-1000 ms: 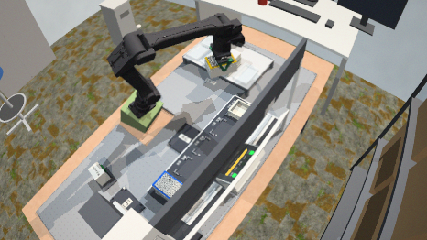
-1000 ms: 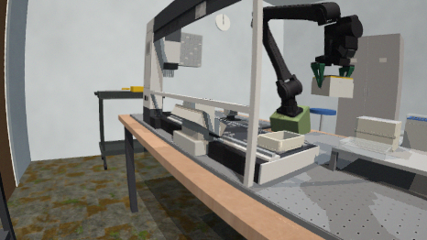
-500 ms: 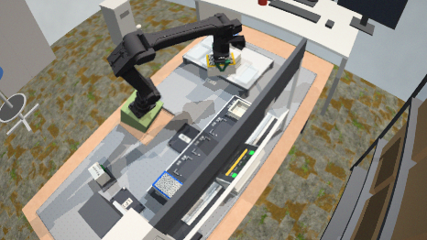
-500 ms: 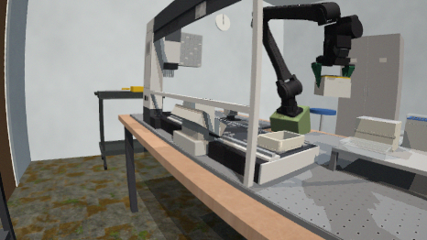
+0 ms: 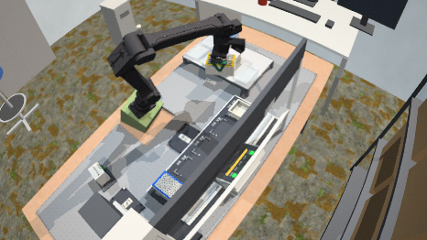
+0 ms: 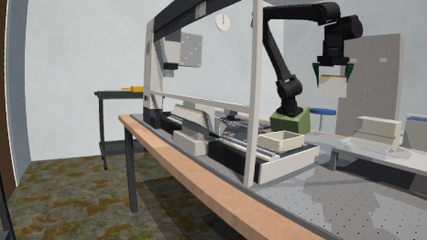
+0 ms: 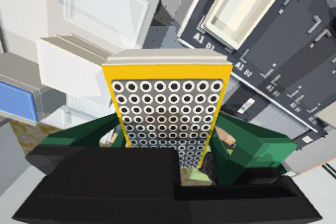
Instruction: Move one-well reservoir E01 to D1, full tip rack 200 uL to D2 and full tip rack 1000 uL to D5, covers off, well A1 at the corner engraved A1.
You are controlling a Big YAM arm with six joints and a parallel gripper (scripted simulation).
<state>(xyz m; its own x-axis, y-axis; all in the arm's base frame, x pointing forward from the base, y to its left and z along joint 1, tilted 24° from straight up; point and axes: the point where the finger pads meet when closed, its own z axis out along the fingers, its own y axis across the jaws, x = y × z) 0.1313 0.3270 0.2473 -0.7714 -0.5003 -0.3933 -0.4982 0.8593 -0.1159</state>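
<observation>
Right now the yellow tip rack is 10 mm to the right of my hand and 10 mm above it. Round my hand: shelf label (120 mm behind, 40 mm to the left, 240 mm below); white sealed block (80 mm behind, 140 mm to the left, 110 mm below); grey shelf (140 mm behind, 200 mm to the left, 180 mm below).
</observation>
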